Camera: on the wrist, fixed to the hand. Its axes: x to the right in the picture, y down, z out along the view.
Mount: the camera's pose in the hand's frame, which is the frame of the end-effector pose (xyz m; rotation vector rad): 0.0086 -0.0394 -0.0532 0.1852 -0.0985 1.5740
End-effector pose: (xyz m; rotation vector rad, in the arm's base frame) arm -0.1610 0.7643 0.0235 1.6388 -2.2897 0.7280
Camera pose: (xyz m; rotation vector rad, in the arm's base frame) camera -0.1323 0.7750 0.0828 0.3959 2.6298 -0.8409
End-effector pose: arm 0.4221 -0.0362 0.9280 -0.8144 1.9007 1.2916
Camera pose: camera 0.4386 -0.0996 0.9151 -1.0593 -2.3148 -1.6588
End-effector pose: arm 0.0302 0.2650 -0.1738 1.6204 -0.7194 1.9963
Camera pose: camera 0.0150 0.3299 -0.1701 -0.7050 1.3861 -1.6878
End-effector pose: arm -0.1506 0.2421 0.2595 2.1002 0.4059 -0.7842
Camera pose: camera -0.1445 0.3084 0.2544 1.7845 -1.2919 0.0644
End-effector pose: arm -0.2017 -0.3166 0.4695 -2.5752 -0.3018 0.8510
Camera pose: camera -0.1655 -0.2953 0.5214 2.1785 -1.8640 -1.2838
